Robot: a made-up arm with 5 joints.
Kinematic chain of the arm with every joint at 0, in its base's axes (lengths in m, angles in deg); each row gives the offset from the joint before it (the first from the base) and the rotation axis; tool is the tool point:
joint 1: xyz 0 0 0.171 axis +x
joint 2: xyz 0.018 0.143 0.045 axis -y
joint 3: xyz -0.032 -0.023 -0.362 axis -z
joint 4: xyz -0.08 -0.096 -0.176 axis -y
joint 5: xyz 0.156 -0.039 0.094 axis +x
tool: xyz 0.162 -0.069 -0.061
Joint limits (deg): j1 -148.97..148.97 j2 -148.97..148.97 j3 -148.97..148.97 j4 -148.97..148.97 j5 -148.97..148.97
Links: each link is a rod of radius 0.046 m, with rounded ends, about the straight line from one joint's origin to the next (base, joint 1, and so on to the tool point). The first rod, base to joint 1, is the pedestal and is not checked.
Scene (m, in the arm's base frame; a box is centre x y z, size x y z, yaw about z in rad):
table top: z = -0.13
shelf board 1: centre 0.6 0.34 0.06 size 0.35 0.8 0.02 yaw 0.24
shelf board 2: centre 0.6 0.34 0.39 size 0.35 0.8 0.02 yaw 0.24
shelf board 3: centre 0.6 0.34 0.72 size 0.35 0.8 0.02 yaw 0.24
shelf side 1: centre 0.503 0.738 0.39 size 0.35 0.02 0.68 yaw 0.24
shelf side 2: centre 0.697 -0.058 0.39 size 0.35 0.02 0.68 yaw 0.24
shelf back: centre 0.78 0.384 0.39 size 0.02 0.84 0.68 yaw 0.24
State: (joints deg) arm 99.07 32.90 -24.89 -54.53 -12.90
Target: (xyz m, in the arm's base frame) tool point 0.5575 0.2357 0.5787
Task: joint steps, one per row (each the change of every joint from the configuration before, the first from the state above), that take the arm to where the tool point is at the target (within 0.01 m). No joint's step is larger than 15 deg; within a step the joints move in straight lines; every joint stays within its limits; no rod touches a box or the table.
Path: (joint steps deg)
1: 2.02 -8.04 3.80 14.16 -2.88
2: 2.03 -8.04 3.81 14.17 -2.88
3: 2.02 -8.04 3.80 14.16 -2.87
4: 2.02 -8.04 3.81 14.17 -2.88
5: 11.20 0.57 -10.88 -1.38 1.32
6: 11.19 0.58 -10.87 -1.37 1.32
7: 11.20 0.57 -10.88 -1.37 1.32
8: -1.84 7.79 -1.36 -11.53 1.95
9: -1.84 7.78 -1.37 -11.53 1.95
10: -1.84 7.79 -1.36 -11.53 1.94

